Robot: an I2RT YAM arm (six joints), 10 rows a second.
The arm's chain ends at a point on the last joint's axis. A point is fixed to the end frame.
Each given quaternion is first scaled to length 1.
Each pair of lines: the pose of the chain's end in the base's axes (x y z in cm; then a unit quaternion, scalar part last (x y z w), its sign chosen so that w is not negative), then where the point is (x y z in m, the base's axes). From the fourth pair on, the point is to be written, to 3 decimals.
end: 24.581 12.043 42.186 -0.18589 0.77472 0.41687 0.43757
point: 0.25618 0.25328 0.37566
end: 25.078 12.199 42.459 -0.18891 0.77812 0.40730 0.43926
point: 0.26227 0.25384 0.37585
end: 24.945 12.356 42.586 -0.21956 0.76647 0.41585 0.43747
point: 0.25430 0.25567 0.37672
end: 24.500 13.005 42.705 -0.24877 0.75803 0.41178 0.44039
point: 0.246 0.261 0.375
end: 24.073 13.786 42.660 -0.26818 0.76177 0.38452 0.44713
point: 0.244 0.266 0.367
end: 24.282 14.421 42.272 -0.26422 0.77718 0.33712 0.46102
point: 0.257 0.267 0.354
